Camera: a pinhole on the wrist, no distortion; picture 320 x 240 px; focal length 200.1 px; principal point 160.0 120.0 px. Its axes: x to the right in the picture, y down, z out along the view. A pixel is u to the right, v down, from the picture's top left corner.
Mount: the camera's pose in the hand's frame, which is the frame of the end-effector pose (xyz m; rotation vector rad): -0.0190 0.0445 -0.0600 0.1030 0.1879 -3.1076
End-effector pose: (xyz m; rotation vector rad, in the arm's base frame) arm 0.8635 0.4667 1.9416 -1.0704 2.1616 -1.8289
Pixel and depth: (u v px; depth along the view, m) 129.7 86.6 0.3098
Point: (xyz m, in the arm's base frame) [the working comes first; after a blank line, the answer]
In the camera's frame: -0.0469 -0.0517 0.3098

0.9631 0.2545 1.8222
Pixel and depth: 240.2 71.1 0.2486
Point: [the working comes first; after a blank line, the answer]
In the camera's frame: 0.0996 -0.0608 0.2486

1.0282 0.3933 1.7799
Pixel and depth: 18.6 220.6 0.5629
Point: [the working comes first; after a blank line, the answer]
In the camera's frame: -0.3978 0.2830 0.5629

0.9803 -0.1427 2.1979
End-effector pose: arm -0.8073 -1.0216 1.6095 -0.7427 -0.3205 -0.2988
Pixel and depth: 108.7 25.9 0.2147
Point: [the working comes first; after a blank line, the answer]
In the camera's frame: -0.0550 -0.1010 0.2147

-0.7750 -0.8229 1.6605
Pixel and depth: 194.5 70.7 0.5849
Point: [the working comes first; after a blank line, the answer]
In the camera's frame: 0.1008 -0.1441 0.5849

-1.0058 -0.5469 1.8443
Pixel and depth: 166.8 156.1 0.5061
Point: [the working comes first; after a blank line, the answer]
In the camera's frame: 0.0172 0.0913 0.5061

-0.9841 -0.7870 1.9470
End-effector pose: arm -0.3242 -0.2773 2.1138 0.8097 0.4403 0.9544
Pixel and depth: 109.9 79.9 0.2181
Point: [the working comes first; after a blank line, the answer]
In the camera's frame: -0.0546 -0.0437 0.2181

-0.2398 -0.3076 2.2671
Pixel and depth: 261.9 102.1 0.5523
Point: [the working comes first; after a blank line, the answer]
In the camera's frame: 0.2813 -0.0494 0.5523

-0.2012 -0.7522 2.4263
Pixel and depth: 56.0 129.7 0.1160
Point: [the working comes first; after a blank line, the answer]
In the camera's frame: -0.0603 0.0056 0.1160

-0.2826 -0.2639 2.1714
